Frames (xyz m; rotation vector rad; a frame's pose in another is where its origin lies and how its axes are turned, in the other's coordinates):
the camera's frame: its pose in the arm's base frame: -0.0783 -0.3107 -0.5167 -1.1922 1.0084 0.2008
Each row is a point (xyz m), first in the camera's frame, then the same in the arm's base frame.
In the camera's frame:
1: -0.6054 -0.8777 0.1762
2: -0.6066 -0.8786 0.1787
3: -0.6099 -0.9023 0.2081
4: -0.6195 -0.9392 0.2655
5: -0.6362 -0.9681 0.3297
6: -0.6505 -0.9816 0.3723
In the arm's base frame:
1: 0.2104 -0.3036 0.5247
2: 0.2116 -0.3015 0.5262
3: 0.2403 -0.2853 0.5450
4: 0.2887 -0.2487 0.5778
5: 0.3318 -0.2006 0.6104
6: 0.3550 -0.1652 0.6306

